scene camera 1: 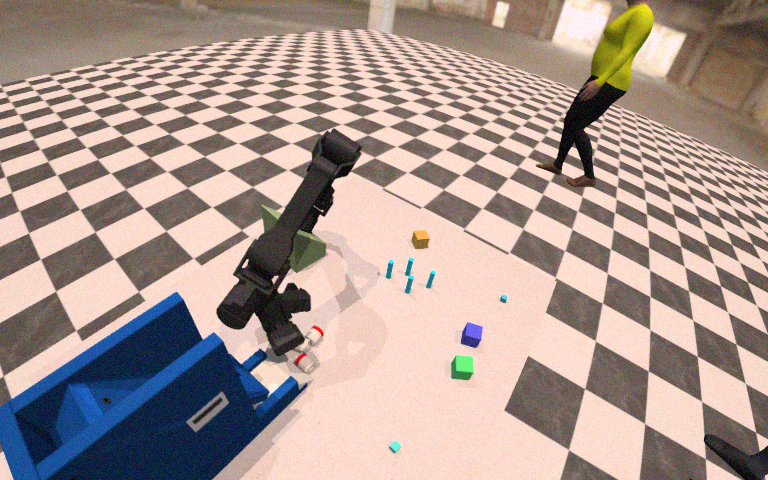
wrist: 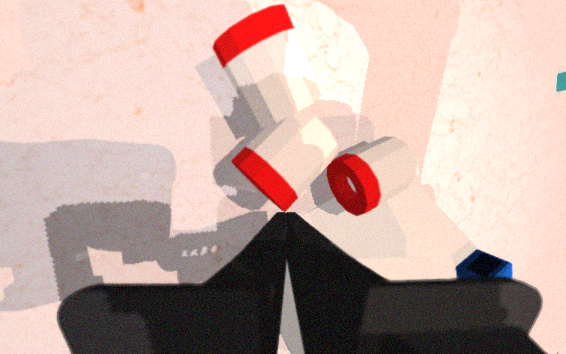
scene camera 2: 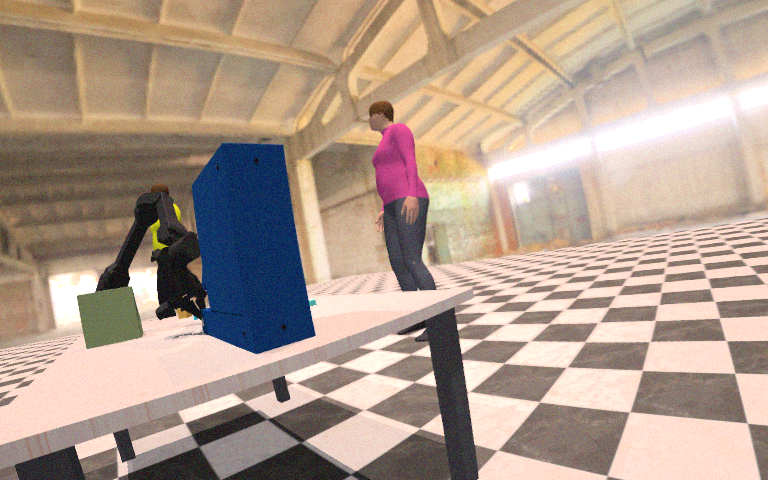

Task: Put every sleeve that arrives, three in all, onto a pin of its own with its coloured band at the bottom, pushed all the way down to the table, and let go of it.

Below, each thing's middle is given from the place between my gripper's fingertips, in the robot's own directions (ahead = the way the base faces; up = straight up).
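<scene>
White chute [wrist: 407, 237]: my hand 1 cm below it, 3 cm short of it, 8 cm to the left of it. Blue dispenser box [scene camera 1: 153, 392], from my hand: 15 cm above, 3 cm ahead, 26 cm to the right. Nearest to my hand of the things named here, going by their middles: the chute.
</scene>
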